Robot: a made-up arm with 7 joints. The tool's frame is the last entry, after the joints.
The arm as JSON. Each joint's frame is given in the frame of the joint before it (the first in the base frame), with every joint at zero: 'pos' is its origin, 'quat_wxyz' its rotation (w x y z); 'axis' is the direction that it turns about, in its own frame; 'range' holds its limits. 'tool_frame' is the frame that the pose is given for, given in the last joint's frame.
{
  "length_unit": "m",
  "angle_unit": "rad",
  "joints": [
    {
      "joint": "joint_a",
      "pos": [
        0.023,
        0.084,
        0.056
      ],
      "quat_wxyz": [
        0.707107,
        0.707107,
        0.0,
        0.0
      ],
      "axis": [
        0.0,
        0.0,
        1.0
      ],
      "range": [
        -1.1,
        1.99
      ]
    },
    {
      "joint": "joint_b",
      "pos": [
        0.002,
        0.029,
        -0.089
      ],
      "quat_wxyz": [
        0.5,
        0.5,
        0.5,
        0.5
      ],
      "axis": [
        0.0,
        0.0,
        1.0
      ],
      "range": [
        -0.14,
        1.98
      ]
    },
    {
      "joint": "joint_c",
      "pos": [
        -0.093,
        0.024,
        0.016
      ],
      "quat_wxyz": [
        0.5,
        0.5,
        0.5,
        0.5
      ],
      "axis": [
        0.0,
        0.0,
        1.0
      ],
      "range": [
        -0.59,
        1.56
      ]
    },
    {
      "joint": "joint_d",
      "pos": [
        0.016,
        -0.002,
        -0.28
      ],
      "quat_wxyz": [
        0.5,
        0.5,
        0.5,
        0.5
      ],
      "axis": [
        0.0,
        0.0,
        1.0
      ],
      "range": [
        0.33,
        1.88
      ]
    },
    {
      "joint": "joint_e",
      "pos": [
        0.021,
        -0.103,
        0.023
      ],
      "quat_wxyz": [
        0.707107,
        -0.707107,
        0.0,
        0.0
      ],
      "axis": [
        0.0,
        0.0,
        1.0
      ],
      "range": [
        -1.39,
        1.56
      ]
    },
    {
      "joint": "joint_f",
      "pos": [
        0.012,
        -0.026,
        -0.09
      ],
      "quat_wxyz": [
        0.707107,
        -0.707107,
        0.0,
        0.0
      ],
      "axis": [
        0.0,
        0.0,
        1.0
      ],
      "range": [
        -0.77,
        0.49
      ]
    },
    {
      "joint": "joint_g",
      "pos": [
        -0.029,
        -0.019,
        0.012
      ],
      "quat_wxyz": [
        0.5,
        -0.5,
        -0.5,
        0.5
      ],
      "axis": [
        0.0,
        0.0,
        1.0
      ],
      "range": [
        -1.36,
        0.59
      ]
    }
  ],
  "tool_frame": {
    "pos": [
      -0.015,
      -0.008,
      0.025
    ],
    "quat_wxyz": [
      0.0,
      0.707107,
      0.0,
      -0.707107
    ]
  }
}
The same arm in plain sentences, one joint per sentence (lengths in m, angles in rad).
The arm has seven revolute joints in a row. What follows holds with every joint at zero, and every direction is one of the base frame's. The first joint sits 0.023 m along +x and 0.084 m along +y and 0.056 m along +z from the base frame's origin and turns about -y, from -1.1 to 1.99 rad. The second joint sits 0.002 m along +x and 0.089 m along +y and 0.029 m along +z from the first joint and turns about +x, from -0.14 to 1.98 rad. The third joint sits 0.016 m along +x and 0.024 m along -y and 0.093 m along -z from the second joint and turns about +z, from -0.59 to 1.56 rad. The fourth joint sits 0.002 m along -x and 0.016 m along -y and 0.28 m along -z from the third joint and turns about -y, from 0.33 to 1.88 rad. The fifth joint sits 0.021 m along +x and 0.023 m along -y and 0.103 m along -z from the fourth joint and turns about +z, from -1.39 to 1.56 rad. The sixth joint sits 0.012 m along +x and 0.026 m along -y and 0.09 m along -z from the fifth joint and turns about +y, from -0.77 to 0.49 rad. The seventh joint sits 0.029 m along -x and 0.012 m along +y and 0.019 m along +z from the sixth joint and turns about -x, from -1.36 to 0.59 rad. The tool frame, which is the frame that the pose is given for, sits 0.025 m along -x and 0.008 m along +y and 0.015 m along +z from the seventh joint; its axes are parallel to the base frame's.
